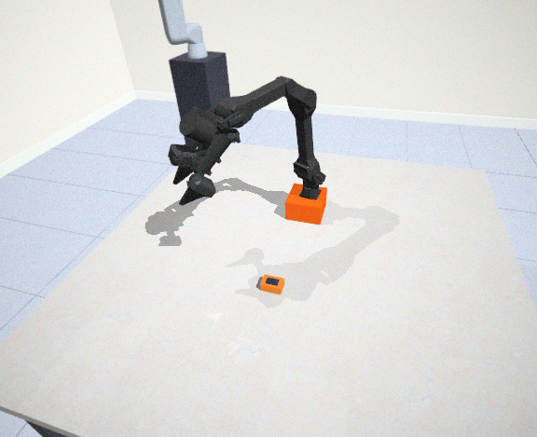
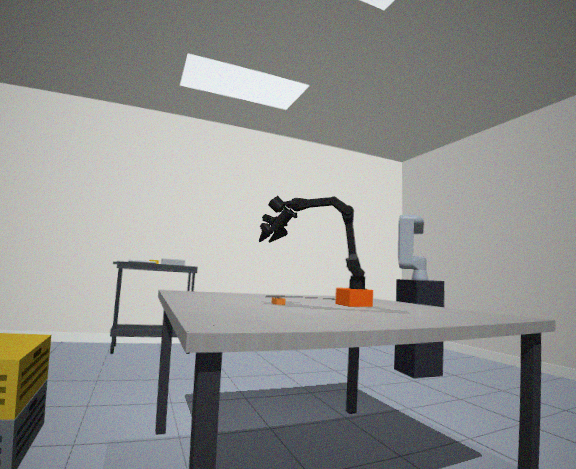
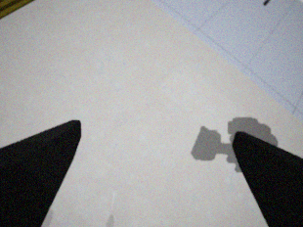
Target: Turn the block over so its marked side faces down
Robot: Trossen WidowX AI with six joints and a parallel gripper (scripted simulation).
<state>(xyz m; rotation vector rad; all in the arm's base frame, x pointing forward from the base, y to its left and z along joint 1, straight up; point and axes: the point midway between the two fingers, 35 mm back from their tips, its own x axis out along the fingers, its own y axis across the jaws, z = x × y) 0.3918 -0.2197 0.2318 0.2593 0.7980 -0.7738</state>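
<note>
Right now my gripper tip is 27 cm above the orange block, 25 cm to the right of it and 2 cm past it.
</note>
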